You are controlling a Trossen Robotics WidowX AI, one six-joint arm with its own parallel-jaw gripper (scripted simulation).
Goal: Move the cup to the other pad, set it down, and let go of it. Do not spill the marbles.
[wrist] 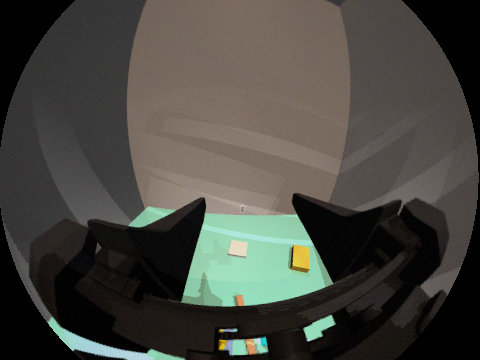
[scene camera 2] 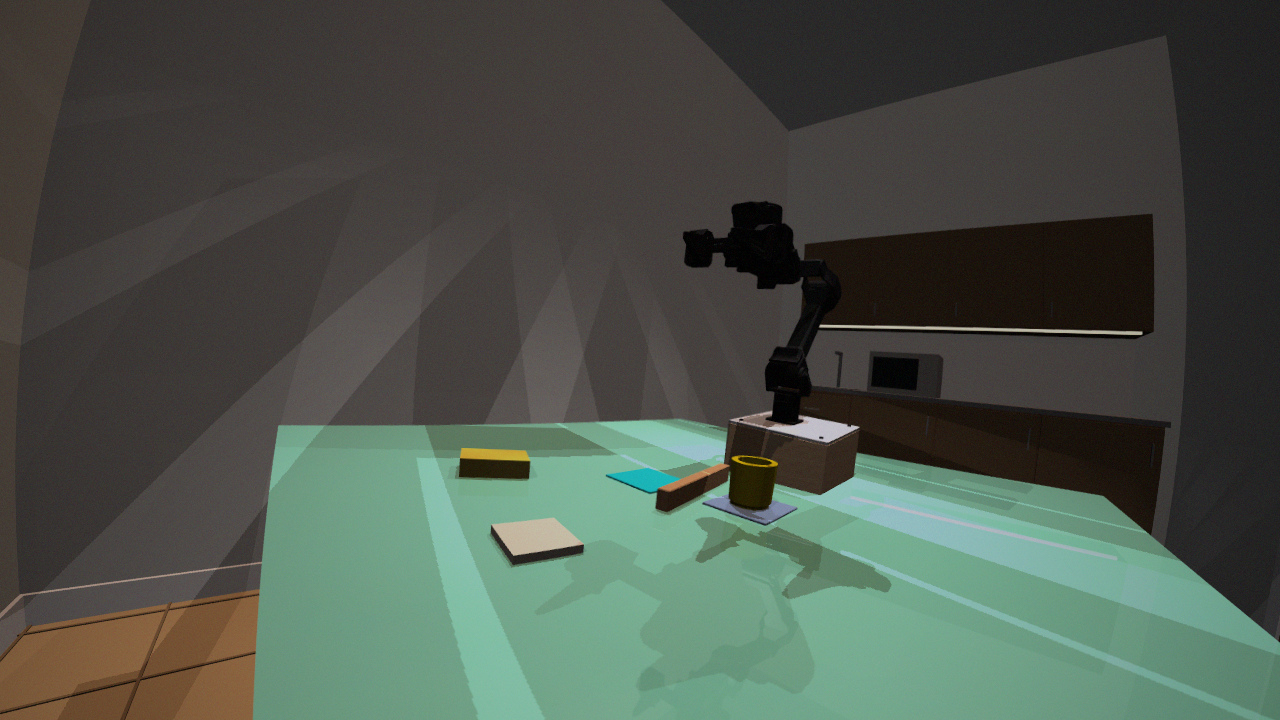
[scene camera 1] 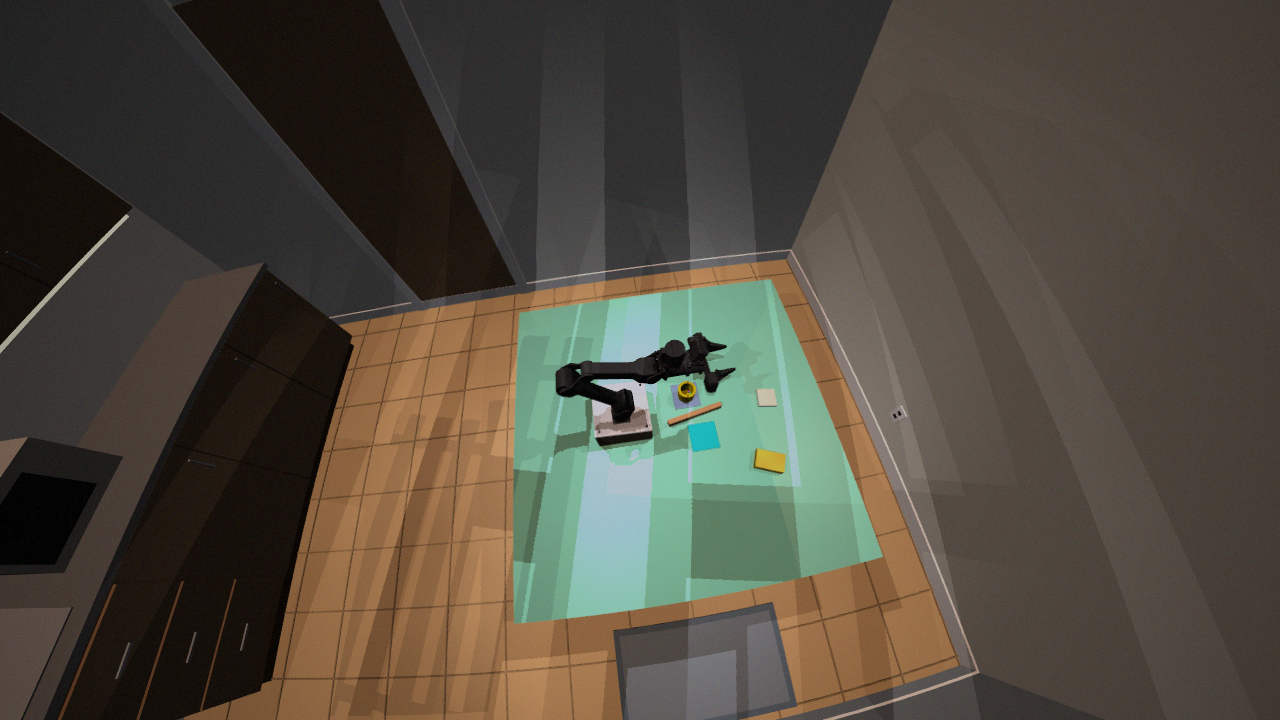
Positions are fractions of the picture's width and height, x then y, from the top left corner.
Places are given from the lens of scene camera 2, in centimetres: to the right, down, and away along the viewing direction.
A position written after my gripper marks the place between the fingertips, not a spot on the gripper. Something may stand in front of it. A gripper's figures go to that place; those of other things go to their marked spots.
my gripper (scene camera 2: 0.55, 0.32): 10, -19, 57
cream tile (scene camera 2: 0.41, 0.75): -11, 18, 39
wooden bar (scene camera 2: 0.52, 0.69): 4, 19, 55
grey-blue pad (scene camera 2: 0.61, 0.71): 20, 23, 57
The marked spots on the cream tile and the wooden bar are 22 cm apart.
